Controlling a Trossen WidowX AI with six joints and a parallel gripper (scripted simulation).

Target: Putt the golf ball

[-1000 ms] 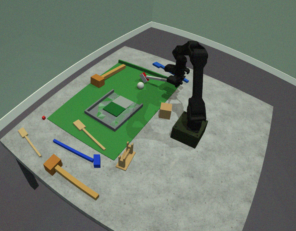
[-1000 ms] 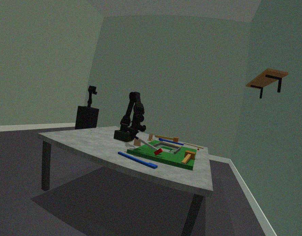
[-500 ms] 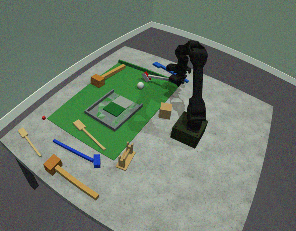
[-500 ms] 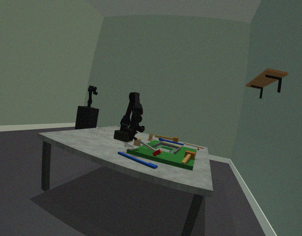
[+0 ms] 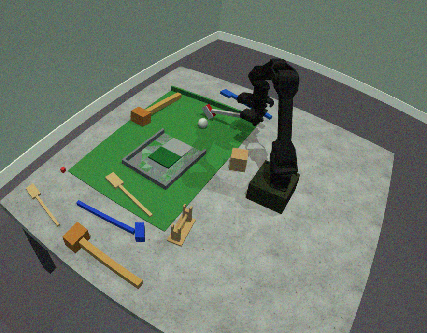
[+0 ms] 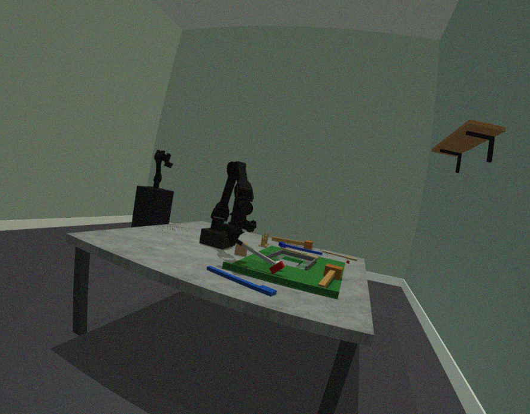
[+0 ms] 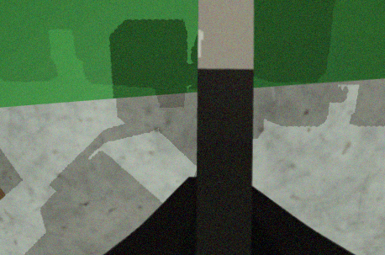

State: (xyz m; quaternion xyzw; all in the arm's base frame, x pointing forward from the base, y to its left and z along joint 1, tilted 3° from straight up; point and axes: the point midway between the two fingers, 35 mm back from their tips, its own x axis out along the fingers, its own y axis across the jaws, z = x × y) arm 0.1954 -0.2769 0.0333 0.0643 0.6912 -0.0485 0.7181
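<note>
The tan cube lies 190 mm to the left of my gripper tip, 40 mm below it and 10 mm behind it. Round my gripper tip: red putter 120 mm ahead, 20 mm to the right; golf ball 210 mm ahead, 50 mm below, 40 mm to the left; grey frame 320 mm to the left, 250 mm ahead, 70 mm below.
</note>
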